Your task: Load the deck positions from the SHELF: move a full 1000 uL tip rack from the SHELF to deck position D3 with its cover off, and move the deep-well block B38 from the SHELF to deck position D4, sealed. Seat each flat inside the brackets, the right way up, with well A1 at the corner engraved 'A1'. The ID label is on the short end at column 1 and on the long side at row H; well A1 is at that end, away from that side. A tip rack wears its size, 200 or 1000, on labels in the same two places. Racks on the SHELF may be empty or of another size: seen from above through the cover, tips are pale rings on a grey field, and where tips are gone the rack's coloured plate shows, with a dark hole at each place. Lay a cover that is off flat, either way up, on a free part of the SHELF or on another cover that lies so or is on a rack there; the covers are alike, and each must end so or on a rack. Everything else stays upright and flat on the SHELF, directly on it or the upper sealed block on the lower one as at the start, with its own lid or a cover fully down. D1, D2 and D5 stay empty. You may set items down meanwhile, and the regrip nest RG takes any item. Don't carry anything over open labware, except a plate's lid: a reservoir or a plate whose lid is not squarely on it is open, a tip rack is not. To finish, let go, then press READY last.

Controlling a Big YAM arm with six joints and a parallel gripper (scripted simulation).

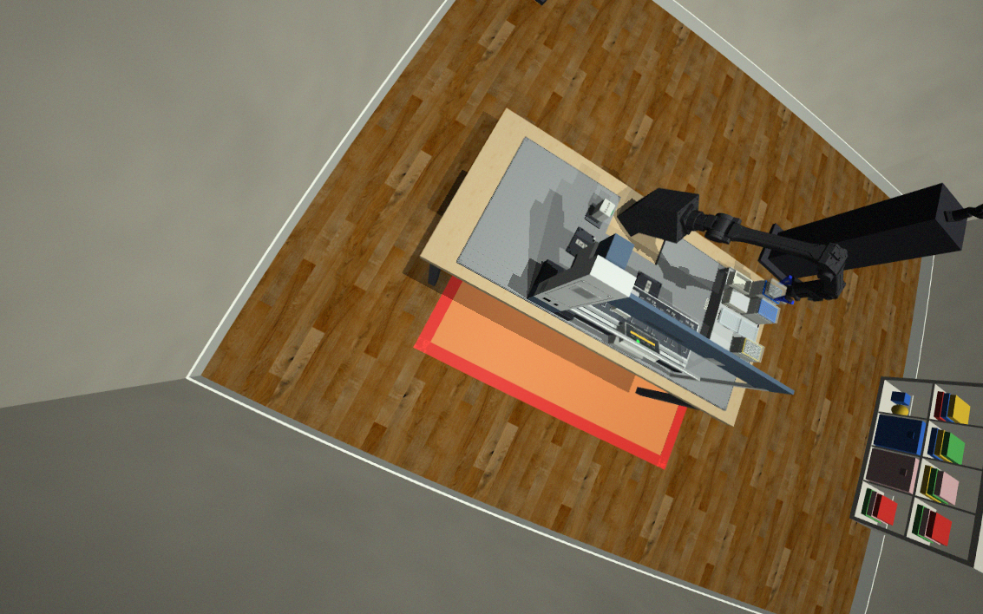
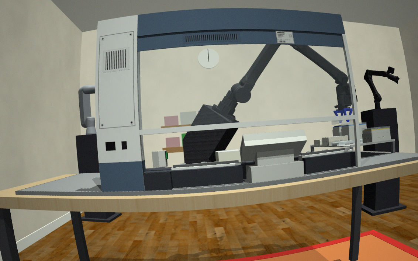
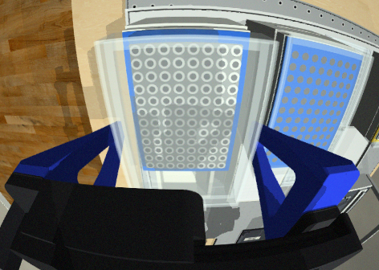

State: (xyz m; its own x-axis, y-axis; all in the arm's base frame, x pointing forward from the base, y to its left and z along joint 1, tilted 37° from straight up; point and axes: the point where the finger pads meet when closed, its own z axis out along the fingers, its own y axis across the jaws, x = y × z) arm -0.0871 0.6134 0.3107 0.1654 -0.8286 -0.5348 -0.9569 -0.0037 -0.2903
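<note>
My hand is 5 cm above the blue tip rack, 1 cm to the left of it and 1 cm short of it. The rest, counted from my hand: shelf label (20 cm to the right, 20 cm ahead, 18 cm below); then pale reservoir (13 cm to the right, 11 cm below, 2 cm ahead); then shelf (17 cm ahead, 12 cm below, 4 cm to the right).
</note>
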